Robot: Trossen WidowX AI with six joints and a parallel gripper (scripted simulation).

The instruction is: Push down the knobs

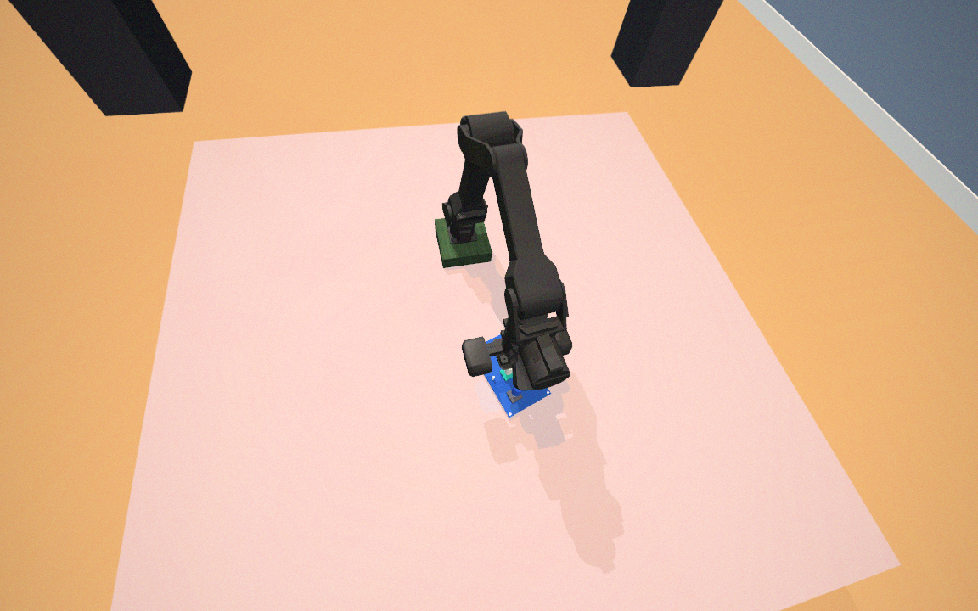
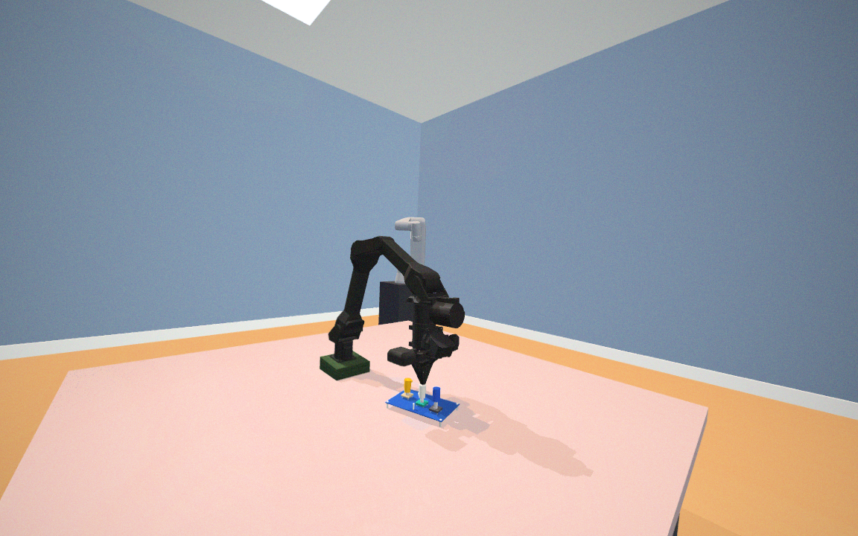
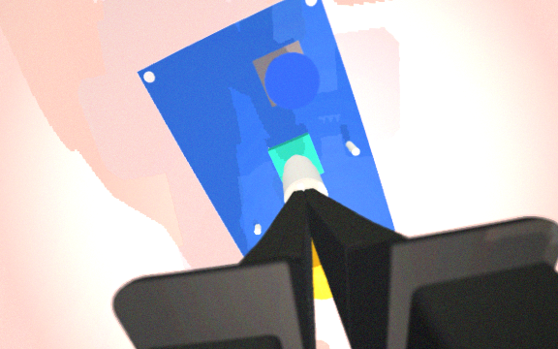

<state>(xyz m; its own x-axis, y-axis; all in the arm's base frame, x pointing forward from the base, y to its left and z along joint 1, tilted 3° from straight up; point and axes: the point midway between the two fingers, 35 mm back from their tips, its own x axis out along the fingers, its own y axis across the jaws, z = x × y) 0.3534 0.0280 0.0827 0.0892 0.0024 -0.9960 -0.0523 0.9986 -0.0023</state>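
Right now my gripper tip is 1 cm above the white knob. Round my gripper tip: orange knob: 5 cm behind, 1 cm to the right, 2 cm below.
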